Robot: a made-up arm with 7 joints.
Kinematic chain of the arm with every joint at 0, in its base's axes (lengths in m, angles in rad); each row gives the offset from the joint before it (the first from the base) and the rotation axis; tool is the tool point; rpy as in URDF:
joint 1: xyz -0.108 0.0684 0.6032 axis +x
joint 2: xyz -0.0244 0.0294 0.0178 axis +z
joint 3: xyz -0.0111 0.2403 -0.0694 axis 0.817 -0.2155 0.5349
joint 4: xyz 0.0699 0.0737 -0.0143 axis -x
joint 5: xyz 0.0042 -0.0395 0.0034 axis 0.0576 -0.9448 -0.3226
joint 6: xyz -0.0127 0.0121 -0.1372 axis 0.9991 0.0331 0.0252
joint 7: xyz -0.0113 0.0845 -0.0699 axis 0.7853 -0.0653 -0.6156
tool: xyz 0.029 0.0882 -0.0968 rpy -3.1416 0 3.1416
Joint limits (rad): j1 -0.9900..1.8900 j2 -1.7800..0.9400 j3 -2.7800..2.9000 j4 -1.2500..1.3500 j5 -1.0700..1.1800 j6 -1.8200..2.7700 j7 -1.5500..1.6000
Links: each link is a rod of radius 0.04 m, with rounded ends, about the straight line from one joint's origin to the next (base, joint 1, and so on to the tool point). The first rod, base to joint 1, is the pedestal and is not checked.
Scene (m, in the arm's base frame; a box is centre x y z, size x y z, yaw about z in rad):
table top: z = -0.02
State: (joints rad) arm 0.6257 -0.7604 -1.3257 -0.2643 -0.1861 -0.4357 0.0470
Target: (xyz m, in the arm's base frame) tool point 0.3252 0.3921 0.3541
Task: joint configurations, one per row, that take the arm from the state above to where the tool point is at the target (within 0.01 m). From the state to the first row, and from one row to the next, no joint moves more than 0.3 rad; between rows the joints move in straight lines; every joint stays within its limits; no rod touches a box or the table.
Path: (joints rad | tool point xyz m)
1: 0.6090 -0.8459 -1.1221 -0.4607 -0.1338 -0.3470 0.0767 | -0.0052 0.4403 0.3012
2: 0.5923 -0.9314 -0.9185 -0.6571 -0.0816 -0.2582 0.1065 | 0.1686 0.4361 0.3014
3: 0.5756 -1.0169 -0.7148 -0.8535 -0.0293 -0.1695 0.1362 | 0.3252 0.3921 0.3541

